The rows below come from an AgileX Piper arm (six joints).
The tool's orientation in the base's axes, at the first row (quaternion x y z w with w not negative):
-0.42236, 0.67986, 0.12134, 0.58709
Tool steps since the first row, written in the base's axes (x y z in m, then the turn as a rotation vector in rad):
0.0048, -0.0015, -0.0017, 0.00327, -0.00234, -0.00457
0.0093, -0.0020, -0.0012, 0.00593, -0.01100, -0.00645
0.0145, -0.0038, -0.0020, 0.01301, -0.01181, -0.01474
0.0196, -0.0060, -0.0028, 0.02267, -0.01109, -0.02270
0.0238, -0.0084, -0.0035, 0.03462, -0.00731, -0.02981
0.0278, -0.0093, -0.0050, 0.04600, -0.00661, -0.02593
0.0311, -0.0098, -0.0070, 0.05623, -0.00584, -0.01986
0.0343, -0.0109, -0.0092, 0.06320, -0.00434, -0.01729
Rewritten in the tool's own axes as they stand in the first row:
0.0024, -0.0038, 0.0028, 0.00528, -0.00227, 0.00201
0.0024, -0.0075, 0.0055, 0.01083, -0.00887, -0.00133
0.0041, -0.0121, 0.0081, 0.01898, -0.01170, 0.00539
0.0060, -0.0168, 0.0105, 0.02628, -0.01554, 0.01483
0.0079, -0.0211, 0.0120, 0.03161, -0.01944, 0.02764
0.0098, -0.0240, 0.0146, 0.02833, -0.02845, 0.03493
0.0120, -0.0260, 0.0171, 0.02301, -0.03732, 0.04085
0.0146, -0.0282, 0.0192, 0.02036, -0.04224, 0.04597

